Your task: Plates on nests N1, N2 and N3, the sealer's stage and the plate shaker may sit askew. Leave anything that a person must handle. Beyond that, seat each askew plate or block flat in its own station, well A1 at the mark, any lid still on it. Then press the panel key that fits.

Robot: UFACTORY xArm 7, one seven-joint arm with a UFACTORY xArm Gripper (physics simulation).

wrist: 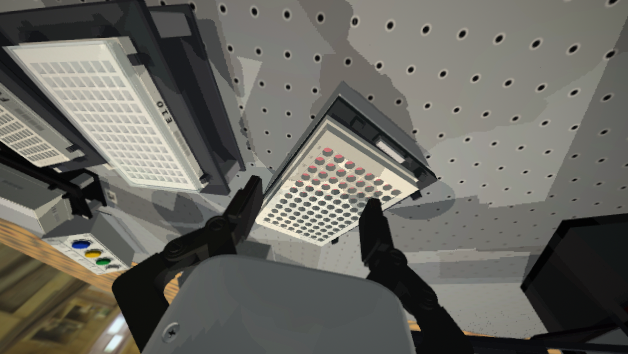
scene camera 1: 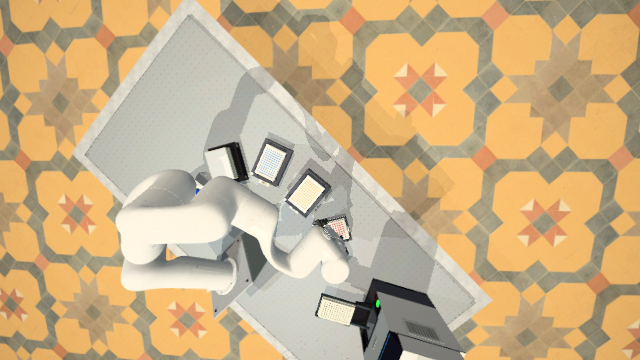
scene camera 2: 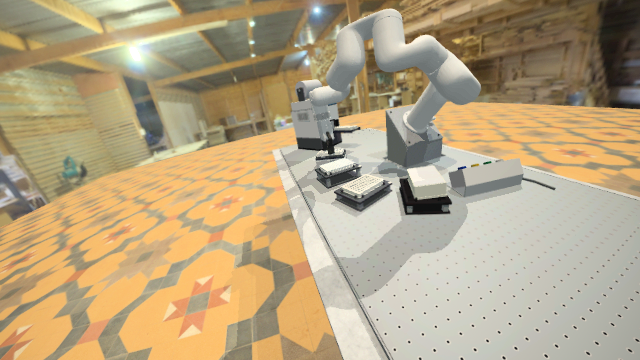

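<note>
My gripper [scene camera 1: 333, 235] [scene camera 2: 330, 145] [wrist: 313, 199] is open and empty, its fingers apart over the red-well plate [scene camera 1: 340, 227] [wrist: 325, 192] on a low dark station. Whether that plate lies fully flat is unclear. A pale plate marked E10 [scene camera 1: 308, 193] [scene camera 2: 338, 166] [wrist: 110, 115] lies on a raised dark nest. A blue-well plate [scene camera 1: 271, 161] [scene camera 2: 364, 185] lies on the neighbouring nest. A white block [scene camera 1: 217, 162] [scene camera 2: 426, 181] looks tilted on a black station [scene camera 1: 239, 161] [scene camera 2: 425, 206]. Another pale plate [scene camera 1: 336, 310] lies on the sealer's extended stage.
The sealer [scene camera 1: 415, 325] [scene camera 2: 309, 125] [wrist: 585, 275] stands beyond the low station and shows a green light in scene camera 1. The key panel [scene camera 2: 487, 177] [wrist: 100, 227] stands beside the black station, with blue, yellow and green keys visible. The arm hides most of it in scene camera 1.
</note>
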